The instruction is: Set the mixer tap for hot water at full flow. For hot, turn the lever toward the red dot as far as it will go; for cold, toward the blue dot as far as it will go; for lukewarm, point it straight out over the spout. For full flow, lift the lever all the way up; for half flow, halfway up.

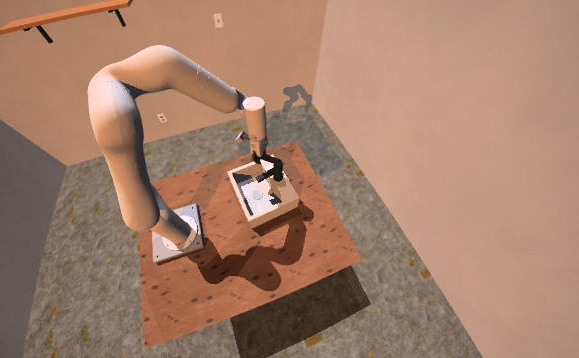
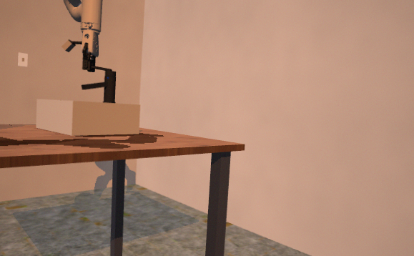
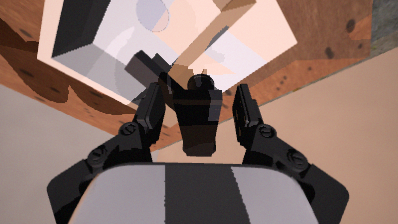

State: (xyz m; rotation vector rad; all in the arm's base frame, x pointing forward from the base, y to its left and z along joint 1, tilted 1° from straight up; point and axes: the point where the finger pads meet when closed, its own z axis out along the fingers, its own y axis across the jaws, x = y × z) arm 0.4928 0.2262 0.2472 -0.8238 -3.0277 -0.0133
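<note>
Now: hand 30 mm short of the lever and 20 mm to the left of it. From my hand the other things lie so: sink basin: 240 mm below, 80 mm to the right, 30 mm behind.
</note>
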